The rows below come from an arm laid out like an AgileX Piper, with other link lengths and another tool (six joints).
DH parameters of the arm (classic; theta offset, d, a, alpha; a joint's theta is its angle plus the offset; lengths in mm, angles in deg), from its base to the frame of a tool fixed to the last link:
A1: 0 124.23 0 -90
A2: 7.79 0 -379.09 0
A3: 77.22 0 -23.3 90
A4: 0 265.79 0 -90
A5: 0 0 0 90
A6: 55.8 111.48 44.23 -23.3
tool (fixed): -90 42.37 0 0
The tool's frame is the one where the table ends.
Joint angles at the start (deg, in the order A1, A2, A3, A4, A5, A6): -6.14 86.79 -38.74 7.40 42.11 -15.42
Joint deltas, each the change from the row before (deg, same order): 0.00 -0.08 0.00 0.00 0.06 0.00; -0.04 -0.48 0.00 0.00 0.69 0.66; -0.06 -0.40 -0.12 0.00 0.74 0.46; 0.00 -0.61 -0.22 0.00 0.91 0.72; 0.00 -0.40 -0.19 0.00 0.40 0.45; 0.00 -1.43 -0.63 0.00 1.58 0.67
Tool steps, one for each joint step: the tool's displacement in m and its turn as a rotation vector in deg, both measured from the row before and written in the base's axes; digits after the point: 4 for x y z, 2 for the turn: -0.0002 0.0000 0.0003 0.00 -0.02 0.01; -0.0018 0.0004 0.0021 0.14 0.25 -0.63; -0.0014 0.0002 0.0022 0.13 0.24 -0.45; -0.0014 0.0006 0.0035 0.15 0.12 -0.63; -0.0002 0.0002 0.0024 0.05 -0.16 -0.41; -0.0023 0.0008 0.0084 0.14 -0.45 -0.51
